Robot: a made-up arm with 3 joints. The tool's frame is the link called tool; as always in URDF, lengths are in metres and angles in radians. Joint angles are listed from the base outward. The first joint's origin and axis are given. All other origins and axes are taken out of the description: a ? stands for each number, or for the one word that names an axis. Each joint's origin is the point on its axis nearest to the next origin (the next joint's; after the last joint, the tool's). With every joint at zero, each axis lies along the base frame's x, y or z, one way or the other. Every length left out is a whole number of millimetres.
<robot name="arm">
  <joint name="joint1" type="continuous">
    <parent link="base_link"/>
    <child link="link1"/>
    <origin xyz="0 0.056 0.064"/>
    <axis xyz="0 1 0"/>
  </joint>
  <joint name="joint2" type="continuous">
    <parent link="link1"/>
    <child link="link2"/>
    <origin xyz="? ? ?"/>
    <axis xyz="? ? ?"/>
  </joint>
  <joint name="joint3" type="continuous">
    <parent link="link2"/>
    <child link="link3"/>
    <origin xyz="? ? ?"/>
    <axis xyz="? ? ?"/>
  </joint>
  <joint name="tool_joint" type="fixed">
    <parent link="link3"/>
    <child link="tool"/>
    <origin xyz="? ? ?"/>
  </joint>
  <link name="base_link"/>
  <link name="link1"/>
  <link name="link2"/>
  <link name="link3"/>
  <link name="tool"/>
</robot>
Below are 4 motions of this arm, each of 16 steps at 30 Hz.
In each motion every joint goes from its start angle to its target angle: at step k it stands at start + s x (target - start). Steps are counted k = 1, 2, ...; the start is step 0. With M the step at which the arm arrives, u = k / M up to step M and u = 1 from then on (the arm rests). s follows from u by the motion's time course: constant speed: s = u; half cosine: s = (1 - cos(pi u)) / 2; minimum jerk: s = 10 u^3 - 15 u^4 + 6 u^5.
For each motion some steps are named. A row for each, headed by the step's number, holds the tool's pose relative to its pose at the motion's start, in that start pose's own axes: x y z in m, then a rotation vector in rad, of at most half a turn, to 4 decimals.
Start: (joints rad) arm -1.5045 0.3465 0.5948
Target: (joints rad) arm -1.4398 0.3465 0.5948
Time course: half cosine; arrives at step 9
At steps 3, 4, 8, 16:
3: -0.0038 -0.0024 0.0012 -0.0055 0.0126 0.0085
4: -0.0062 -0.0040 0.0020 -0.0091 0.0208 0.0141
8: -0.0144 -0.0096 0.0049 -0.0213 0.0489 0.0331
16: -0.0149 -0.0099 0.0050 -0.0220 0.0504 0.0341

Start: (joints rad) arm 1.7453 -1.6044 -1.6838
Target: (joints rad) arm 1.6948 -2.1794 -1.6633
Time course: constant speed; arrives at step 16
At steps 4, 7, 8, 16:
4: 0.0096 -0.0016 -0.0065 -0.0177 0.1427 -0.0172
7: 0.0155 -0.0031 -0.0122 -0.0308 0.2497 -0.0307
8: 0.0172 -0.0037 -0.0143 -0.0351 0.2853 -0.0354
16: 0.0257 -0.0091 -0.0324 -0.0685 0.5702 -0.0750

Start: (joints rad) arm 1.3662 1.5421 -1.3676
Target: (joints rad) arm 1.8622 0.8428 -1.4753
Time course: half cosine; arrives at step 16
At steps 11, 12, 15, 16:
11: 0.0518 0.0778 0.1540 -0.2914 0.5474 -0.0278
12: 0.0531 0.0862 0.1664 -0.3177 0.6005 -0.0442
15: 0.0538 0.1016 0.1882 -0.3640 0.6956 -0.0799
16: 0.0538 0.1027 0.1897 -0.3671 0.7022 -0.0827

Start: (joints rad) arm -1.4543 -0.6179 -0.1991
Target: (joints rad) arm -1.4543 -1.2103 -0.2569
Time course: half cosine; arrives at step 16
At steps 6, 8, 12, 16:
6: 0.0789 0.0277 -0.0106 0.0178 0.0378 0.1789
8: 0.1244 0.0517 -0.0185 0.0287 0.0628 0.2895
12: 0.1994 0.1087 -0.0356 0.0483 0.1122 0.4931
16: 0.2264 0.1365 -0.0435 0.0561 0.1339 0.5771

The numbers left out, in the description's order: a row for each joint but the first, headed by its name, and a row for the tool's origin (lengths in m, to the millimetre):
joint2: xyz -0.091 0 -0.361, axis 0 0 -1
joint3: xyz 0.108 -0.171 0, axis -1 0 0
tool: xyz 0 -0.293 -0.063

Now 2 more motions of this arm.
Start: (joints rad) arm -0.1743 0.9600 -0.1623
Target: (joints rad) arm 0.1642 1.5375 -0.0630
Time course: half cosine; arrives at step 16
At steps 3, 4, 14, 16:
3: -0.0296 -0.0139 0.0168 -0.0321 0.0079 -0.0505
4: -0.0515 -0.0230 0.0299 -0.0563 0.0133 -0.0877
14: -0.3234 -0.0525 0.2358 -0.4047 0.0443 -0.5609
16: -0.3348 -0.0497 0.2461 -0.4220 0.0438 -0.5823

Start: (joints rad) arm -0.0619 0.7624 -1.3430
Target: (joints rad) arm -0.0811 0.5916 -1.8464
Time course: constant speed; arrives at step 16
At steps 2, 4, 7, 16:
2: 0.0045 0.0050 -0.0217 0.0646 0.0206 0.0059
4: 0.0081 0.0113 -0.0431 0.1291 0.0416 0.0105
7: 0.0119 0.0230 -0.0745 0.2257 0.0736 0.0151
16: 0.0123 0.0726 -0.1600 0.5142 0.1730 0.0110

